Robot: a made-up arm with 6 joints. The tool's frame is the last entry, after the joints. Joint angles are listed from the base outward.
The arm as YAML. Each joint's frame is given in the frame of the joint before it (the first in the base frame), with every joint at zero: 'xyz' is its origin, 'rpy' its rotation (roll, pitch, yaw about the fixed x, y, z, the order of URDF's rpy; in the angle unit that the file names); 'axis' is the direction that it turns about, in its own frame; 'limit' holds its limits. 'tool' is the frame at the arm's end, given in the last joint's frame.
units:
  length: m
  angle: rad
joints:
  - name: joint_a
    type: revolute
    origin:
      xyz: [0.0, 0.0, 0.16]
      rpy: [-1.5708, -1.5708, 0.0]
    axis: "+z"
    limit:
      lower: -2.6
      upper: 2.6
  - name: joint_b
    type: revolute
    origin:
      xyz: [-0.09, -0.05, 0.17]
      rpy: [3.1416, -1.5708, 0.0]
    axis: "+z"
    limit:
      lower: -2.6
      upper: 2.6
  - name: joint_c
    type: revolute
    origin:
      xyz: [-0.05, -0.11, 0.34]
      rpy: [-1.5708, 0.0, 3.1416]
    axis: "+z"
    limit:
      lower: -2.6
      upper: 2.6
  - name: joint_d
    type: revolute
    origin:
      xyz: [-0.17, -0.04, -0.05]
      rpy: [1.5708, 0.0, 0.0]
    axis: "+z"
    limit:
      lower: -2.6
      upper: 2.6
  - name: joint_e
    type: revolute
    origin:
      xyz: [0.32, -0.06, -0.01]
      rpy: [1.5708, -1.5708, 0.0]
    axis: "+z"
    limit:
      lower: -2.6
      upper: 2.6
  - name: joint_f
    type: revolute
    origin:
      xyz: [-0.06, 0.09, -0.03]
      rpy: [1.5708, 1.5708, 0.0]
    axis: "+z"
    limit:
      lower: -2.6
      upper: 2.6
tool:
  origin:
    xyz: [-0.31, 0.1, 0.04]
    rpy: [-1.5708, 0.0, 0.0]
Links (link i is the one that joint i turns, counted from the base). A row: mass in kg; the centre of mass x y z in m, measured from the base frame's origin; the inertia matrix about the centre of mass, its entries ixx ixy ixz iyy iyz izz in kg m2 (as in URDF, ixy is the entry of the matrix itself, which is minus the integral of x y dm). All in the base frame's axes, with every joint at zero. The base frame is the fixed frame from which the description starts. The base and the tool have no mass.
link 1: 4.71; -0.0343 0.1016 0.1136; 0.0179 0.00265 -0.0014 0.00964 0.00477 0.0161
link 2: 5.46; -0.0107 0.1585 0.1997; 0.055 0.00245 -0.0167 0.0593 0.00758 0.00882
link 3: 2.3; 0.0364 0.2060 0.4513; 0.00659 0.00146 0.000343 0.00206 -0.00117 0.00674
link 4: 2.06; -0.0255 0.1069 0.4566; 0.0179 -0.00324 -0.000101 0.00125 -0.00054 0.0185
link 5: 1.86; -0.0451 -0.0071 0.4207; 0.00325 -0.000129 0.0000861 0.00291 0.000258 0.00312
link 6: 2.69; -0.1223 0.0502 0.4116; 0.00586 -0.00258 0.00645 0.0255 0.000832 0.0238
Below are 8 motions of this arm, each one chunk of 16 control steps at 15 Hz.
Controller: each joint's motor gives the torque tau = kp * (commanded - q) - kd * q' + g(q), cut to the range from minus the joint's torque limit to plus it. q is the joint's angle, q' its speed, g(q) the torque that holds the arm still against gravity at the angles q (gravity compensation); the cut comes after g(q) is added. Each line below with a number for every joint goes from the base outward.
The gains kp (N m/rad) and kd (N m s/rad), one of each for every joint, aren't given. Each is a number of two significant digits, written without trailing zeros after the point. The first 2 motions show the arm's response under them.
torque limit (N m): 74 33 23 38 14 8.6
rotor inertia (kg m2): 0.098 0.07 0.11 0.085 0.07 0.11
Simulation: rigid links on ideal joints. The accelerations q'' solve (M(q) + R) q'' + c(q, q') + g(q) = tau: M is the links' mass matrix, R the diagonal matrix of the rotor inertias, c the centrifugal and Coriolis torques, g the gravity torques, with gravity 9.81 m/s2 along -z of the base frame. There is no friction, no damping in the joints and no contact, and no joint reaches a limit. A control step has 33 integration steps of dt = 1/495 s. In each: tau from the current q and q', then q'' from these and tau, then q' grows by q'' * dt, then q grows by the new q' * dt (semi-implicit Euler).
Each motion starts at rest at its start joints. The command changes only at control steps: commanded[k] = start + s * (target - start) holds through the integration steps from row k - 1 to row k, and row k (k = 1, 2, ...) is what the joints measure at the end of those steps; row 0 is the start. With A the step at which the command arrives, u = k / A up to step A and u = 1 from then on. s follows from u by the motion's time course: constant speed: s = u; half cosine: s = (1 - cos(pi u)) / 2; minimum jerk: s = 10 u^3 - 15 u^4 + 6 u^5; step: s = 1 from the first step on.
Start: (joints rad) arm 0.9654 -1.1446 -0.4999 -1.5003 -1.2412 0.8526
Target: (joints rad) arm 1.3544 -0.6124 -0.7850 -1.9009 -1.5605 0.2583
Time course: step
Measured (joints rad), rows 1 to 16:
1: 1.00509 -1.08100 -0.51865 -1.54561 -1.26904 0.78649
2: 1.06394 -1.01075 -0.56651 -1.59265 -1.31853 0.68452
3: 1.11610 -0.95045 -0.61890 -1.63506 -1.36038 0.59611
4: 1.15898 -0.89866 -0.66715 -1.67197 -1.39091 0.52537
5: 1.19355 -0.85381 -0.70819 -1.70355 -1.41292 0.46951
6: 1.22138 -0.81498 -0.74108 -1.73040 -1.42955 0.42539
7: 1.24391 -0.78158 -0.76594 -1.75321 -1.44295 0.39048
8: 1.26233 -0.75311 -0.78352 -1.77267 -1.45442 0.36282
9: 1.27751 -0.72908 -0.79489 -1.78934 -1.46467 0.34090
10: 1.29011 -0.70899 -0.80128 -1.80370 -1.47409 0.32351
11: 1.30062 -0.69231 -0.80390 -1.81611 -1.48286 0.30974
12: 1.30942 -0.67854 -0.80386 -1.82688 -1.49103 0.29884
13: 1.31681 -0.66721 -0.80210 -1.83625 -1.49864 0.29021
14: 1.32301 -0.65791 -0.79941 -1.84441 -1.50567 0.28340
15: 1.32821 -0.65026 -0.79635 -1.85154 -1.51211 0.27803
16: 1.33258 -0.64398 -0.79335 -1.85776 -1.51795 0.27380
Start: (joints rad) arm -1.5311 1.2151 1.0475 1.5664 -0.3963 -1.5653
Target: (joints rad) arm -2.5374 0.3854 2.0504 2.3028 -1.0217 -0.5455
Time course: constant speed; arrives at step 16
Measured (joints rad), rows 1 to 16:
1: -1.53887 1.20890 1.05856 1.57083 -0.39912 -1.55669
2: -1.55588 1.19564 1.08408 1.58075 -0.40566 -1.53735
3: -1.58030 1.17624 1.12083 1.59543 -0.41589 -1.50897
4: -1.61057 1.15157 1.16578 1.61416 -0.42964 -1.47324
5: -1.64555 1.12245 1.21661 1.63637 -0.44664 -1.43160
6: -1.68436 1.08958 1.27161 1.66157 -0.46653 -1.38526
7: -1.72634 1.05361 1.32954 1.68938 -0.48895 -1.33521
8: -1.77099 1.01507 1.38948 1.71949 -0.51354 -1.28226
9: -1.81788 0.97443 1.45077 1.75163 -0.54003 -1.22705
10: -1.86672 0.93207 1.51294 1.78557 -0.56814 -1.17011
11: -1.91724 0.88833 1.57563 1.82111 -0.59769 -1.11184
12: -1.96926 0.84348 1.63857 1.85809 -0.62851 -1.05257
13: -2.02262 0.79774 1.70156 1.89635 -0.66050 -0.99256
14: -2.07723 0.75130 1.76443 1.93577 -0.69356 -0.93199
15: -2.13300 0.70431 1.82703 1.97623 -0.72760 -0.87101
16: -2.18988 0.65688 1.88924 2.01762 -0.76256 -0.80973
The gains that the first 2 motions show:
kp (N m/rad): 47 38 27 47 3.5 17
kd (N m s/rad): 18 15 5.8 23 2.1 5.5
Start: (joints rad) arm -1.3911 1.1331 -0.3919 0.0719 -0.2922 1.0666
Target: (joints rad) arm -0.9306 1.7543 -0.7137 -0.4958 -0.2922 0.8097
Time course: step
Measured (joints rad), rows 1 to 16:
1: -1.33671 1.22726 -0.45743 -0.00128 -0.31268 1.03379
2: -1.27404 1.30983 -0.53337 -0.06471 -0.32441 0.98824
3: -1.21850 1.37967 -0.58964 -0.11902 -0.32524 0.95019
4: -1.17079 1.43865 -0.62829 -0.16644 -0.32069 0.92068
5: -1.13020 1.48843 -0.65441 -0.20800 -0.31429 0.89790
6: -1.09591 1.53042 -0.67207 -0.24444 -0.30777 0.88018
7: -1.06713 1.56584 -0.68412 -0.27636 -0.30192 0.86628
8: -1.04313 1.59568 -0.69242 -0.30432 -0.29703 0.85529
9: -1.02320 1.62083 -0.69821 -0.32878 -0.29313 0.84653
10: -1.00672 1.64199 -0.70231 -0.35017 -0.29015 0.83952
11: -0.99312 1.65980 -0.70523 -0.36886 -0.28798 0.83389
12: -0.98193 1.67479 -0.70735 -0.38519 -0.28647 0.82934
13: -0.97273 1.68739 -0.70889 -0.39945 -0.28549 0.82566
14: -0.96517 1.69798 -0.71003 -0.41190 -0.28494 0.82268
15: -0.95897 1.70689 -0.71088 -0.42275 -0.28470 0.82026
16: -0.95389 1.71439 -0.71151 -0.43222 -0.28470 0.81829

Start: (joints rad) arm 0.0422 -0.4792 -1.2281 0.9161 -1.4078 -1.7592
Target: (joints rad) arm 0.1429 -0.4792 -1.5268 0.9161 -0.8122 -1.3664
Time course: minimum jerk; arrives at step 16
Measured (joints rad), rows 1 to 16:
1: 0.04222 -0.47921 -1.22822 0.91609 -1.40774 -1.75908
2: 0.04237 -0.47929 -1.22908 0.91604 -1.40725 -1.75816
3: 0.04285 -0.47949 -1.23183 0.91591 -1.40555 -1.75527
4: 0.04392 -0.47985 -1.23770 0.91567 -1.40156 -1.74915
5: 0.04584 -0.48034 -1.24769 0.91536 -1.39414 -1.73871
6: 0.04883 -0.48091 -1.26239 0.91499 -1.38234 -1.72328
7: 0.05300 -0.48148 -1.28183 0.91461 -1.36549 -1.70267
8: 0.05838 -0.48198 -1.30554 0.91428 -1.34337 -1.67722
9: 0.06488 -0.48231 -1.33256 0.91403 -1.31615 -1.64775
10: 0.07230 -0.48241 -1.36162 0.91392 -1.28441 -1.61549
11: 0.08034 -0.48224 -1.39118 0.91396 -1.24910 -1.58195
12: 0.08865 -0.48180 -1.41968 0.91415 -1.21144 -1.54875
13: 0.09684 -0.48113 -1.44563 0.91449 -1.17285 -1.51749
14: 0.10455 -0.48030 -1.46785 0.91493 -1.13479 -1.48951
15: 0.11147 -0.47943 -1.48560 0.91544 -1.09861 -1.46569
16: 0.11742 -0.47864 -1.49882 0.91593 -1.06533 -1.44624

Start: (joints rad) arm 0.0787 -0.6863 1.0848 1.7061 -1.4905 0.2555
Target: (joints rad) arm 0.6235 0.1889 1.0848 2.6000 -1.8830 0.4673
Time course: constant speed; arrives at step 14
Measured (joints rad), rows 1 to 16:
1: 0.08013 -0.68275 1.08906 1.71134 -1.49164 0.25901
2: 0.08450 -0.67267 1.09606 1.72358 -1.49549 0.26555
3: 0.09291 -0.65548 1.10321 1.74251 -1.50229 0.27400
4: 0.10588 -0.63133 1.10917 1.76757 -1.51193 0.28367
5: 0.12348 -0.60068 1.11345 1.79813 -1.52423 0.29416
6: 0.14545 -0.56418 1.11602 1.83354 -1.53899 0.30519
7: 0.17139 -0.52257 1.11707 1.87317 -1.55599 0.31662
8: 0.20080 -0.47657 1.11688 1.91642 -1.57499 0.32834
9: 0.23318 -0.42687 1.11570 1.96273 -1.59574 0.34032
10: 0.26807 -0.37409 1.11375 2.01160 -1.61797 0.35252
11: 0.30505 -0.31879 1.11119 2.06258 -1.64142 0.36495
12: 0.34372 -0.26144 1.10813 2.11529 -1.66584 0.37759
13: 0.38375 -0.20244 1.10465 2.16941 -1.69099 0.39046
14: 0.42483 -0.14216 1.10080 2.22469 -1.71666 0.40356
15: 0.46386 -0.08622 1.09169 2.27438 -1.74255 0.41298
16: 0.49900 -0.03730 1.07921 2.31720 -1.76606 0.41987

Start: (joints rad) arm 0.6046 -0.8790 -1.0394 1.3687 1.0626 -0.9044
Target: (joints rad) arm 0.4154 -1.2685 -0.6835 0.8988 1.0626 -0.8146
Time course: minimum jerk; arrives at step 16
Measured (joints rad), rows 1 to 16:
1: 0.60460 -0.87906 -1.03924 1.36862 1.06260 -0.90439
2: 0.60455 -0.87955 -1.03807 1.36802 1.06262 -0.90433
3: 0.60419 -0.88120 -1.03441 1.36605 1.06264 -0.90406
4: 0.60306 -0.88494 -1.02673 1.36169 1.06262 -0.90330
5: 0.60062 -0.89175 -1.01388 1.35389 1.06254 -0.90176
6: 0.59638 -0.90239 -0.99527 1.34185 1.06239 -0.89917
7: 0.58997 -0.91734 -0.97102 1.32508 1.06216 -0.89537
8: 0.58121 -0.93673 -0.94185 1.30350 1.06193 -0.89027
9: 0.57017 -0.96029 -0.90905 1.27748 1.06175 -0.88394
10: 0.55707 -0.98742 -0.87427 1.24777 1.06171 -0.87657
11: 0.54234 -1.01721 -0.83937 1.21546 1.06191 -0.86847
12: 0.52652 -1.04848 -0.80622 1.18185 1.06239 -0.86002
13: 0.51025 -1.07986 -0.77646 1.14836 1.06316 -0.85163
14: 0.49425 -1.10999 -0.75134 1.11632 1.06417 -0.84374
15: 0.47921 -1.13762 -0.73151 1.08684 1.06534 -0.83671
16: 0.46573 -1.16190 -0.71686 1.06060 1.06654 -0.83078

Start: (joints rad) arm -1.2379 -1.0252 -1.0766 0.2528 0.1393 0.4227
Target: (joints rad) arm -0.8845 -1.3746 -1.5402 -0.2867 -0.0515 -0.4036
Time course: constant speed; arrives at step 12
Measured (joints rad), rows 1 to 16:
1: -1.23562 -1.02838 -1.08109 0.24877 0.14108 0.41570
2: -1.22988 -1.03582 -1.09401 0.23932 0.14294 0.39756
3: -1.22042 -1.04698 -1.11471 0.22500 0.14345 0.36916
4: -1.20747 -1.06122 -1.14143 0.20648 0.14212 0.33222
5: -1.19144 -1.07797 -1.17246 0.18437 0.13888 0.28839
6: -1.17281 -1.09679 -1.20642 0.15917 0.13381 0.23909
7: -1.15203 -1.11733 -1.24231 0.13133 0.12703 0.18548
8: -1.12948 -1.13929 -1.27943 0.10120 0.11866 0.12848
9: -1.10550 -1.16242 -1.31729 0.06911 0.10885 0.06884
10: -1.08034 -1.18653 -1.35560 0.03532 0.09776 0.00712
11: -1.05422 -1.21146 -1.39416 0.00007 0.08552 -0.05623
12: -1.02731 -1.23708 -1.43286 -0.03644 0.07228 -0.12085
13: -1.00163 -1.26014 -1.46663 -0.06976 0.05688 -0.17870
14: -0.97906 -1.27953 -1.49180 -0.09848 0.04124 -0.22597
15: -0.96023 -1.29566 -1.50933 -0.12326 0.02700 -0.26368
16: -0.94499 -1.30905 -1.52107 -0.14471 0.01472 -0.29348

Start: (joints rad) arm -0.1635 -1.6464 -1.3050 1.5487 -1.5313 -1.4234
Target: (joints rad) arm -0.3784 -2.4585 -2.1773 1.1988 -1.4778 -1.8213
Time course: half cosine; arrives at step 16
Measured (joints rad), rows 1 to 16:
1: -0.16348 -1.64669 -1.30605 1.54832 -1.53107 -1.42394
2: -0.16360 -1.64832 -1.31078 1.54681 -1.53006 -1.42619
3: -0.16430 -1.65300 -1.32220 1.54354 -1.52783 -1.43125
4: -0.16614 -1.66253 -1.34277 1.53802 -1.52431 -1.43987
5: -0.16964 -1.67850 -1.37403 1.52989 -1.51981 -1.45247
6: -0.17524 -1.70208 -1.41650 1.51896 -1.51484 -1.46910
7: -0.18322 -1.73389 -1.46977 1.50514 -1.51002 -1.48952
8: -0.19370 -1.77398 -1.53264 1.48856 -1.50600 -1.51327
9: -0.20658 -1.82185 -1.60323 1.46952 -1.50329 -1.53969
10: -0.22156 -1.87639 -1.67923 1.44855 -1.50221 -1.56805
11: -0.23817 -1.93603 -1.75792 1.42638 -1.50280 -1.59759
12: -0.25578 -1.99877 -1.83636 1.40385 -1.50481 -1.62753
13: -0.27371 -2.06236 -1.91144 1.38187 -1.50770 -1.65707
14: -0.29124 -2.12444 -1.98012 1.36127 -1.51080 -1.68536
15: -0.30769 -2.18268 -2.03955 1.34275 -1.51345 -1.71149
16: -0.32245 -2.23492 -2.08729 1.32688 -1.51514 -1.73454

